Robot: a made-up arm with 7 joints. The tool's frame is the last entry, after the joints.
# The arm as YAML. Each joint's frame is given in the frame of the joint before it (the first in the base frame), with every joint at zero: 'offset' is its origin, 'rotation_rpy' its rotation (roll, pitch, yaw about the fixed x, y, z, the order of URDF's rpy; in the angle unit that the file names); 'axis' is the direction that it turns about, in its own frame. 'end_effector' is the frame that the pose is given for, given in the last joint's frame.
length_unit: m
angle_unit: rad
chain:
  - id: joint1
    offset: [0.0, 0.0, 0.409]
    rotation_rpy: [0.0, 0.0, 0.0]
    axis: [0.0, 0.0, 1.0]
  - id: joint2
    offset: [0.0, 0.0, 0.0]
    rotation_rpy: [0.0, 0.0, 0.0]
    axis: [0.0, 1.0, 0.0]
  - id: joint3
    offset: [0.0, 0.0, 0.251]
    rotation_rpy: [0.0, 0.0, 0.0]
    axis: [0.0, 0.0, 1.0]
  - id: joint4
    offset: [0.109, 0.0, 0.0]
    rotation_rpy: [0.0, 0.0, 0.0]
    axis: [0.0, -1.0, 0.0]
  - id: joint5
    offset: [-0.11, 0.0, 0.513]
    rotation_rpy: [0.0, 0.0, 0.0]
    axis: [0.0, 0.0, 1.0]
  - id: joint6
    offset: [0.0, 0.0, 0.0]
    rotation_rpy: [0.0, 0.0, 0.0]
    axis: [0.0, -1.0, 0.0]
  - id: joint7
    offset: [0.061, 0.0, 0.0]
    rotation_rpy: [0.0, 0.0, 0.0]
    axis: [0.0, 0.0, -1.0]
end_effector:
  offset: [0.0, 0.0, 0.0]
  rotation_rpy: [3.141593, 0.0, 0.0]
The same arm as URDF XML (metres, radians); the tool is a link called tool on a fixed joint. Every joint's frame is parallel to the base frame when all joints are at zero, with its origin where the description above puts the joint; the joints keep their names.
<robot name="arm">
<joint name="tool_joint" type="fixed"><parent link="link7"/><child link="tool"/><origin xyz="0 0 0" rpy="-3.1416 0 0"/></joint>
<joint name="joint7" type="continuous"><parent link="link6"/><child link="link7"/><origin xyz="0.061 0 0" rpy="0 0 0"/><axis xyz="0 0 -1"/></joint>
<joint name="joint6" type="continuous"><parent link="link5"/><child link="link6"/><origin xyz="0 0 0" rpy="0 0 0"/><axis xyz="0 -1 0"/></joint>
<joint name="joint5" type="continuous"><parent link="link4"/><child link="link5"/><origin xyz="-0.11 0 0.513" rpy="0 0 0"/><axis xyz="0 0 1"/></joint>
<joint name="joint4" type="continuous"><parent link="link3"/><child link="link4"/><origin xyz="0.109 0 0" rpy="0 0 0"/><axis xyz="0 -1 0"/></joint>
<joint name="joint3" type="continuous"><parent link="link2"/><child link="link3"/><origin xyz="0 0 0.251" rpy="0 0 0"/><axis xyz="0 0 1"/></joint>
<joint name="joint2" type="continuous"><parent link="link1"/><child link="link2"/><origin xyz="0 0 0" rpy="0 0 0"/><axis xyz="0 1 0"/></joint>
<joint name="joint1" type="continuous"><parent link="base_link"/><child link="link1"/><origin xyz="0 0 0.409" rpy="0 0 0"/><axis xyz="0 0 1"/></joint>
<link name="base_link"/>
<link name="link1"/>
<link name="link2"/>
<link name="link3"/>
<link name="link4"/>
<link name="link5"/>
<link name="link6"/>
<link name="link7"/>
<link name="tool"/>
</robot>

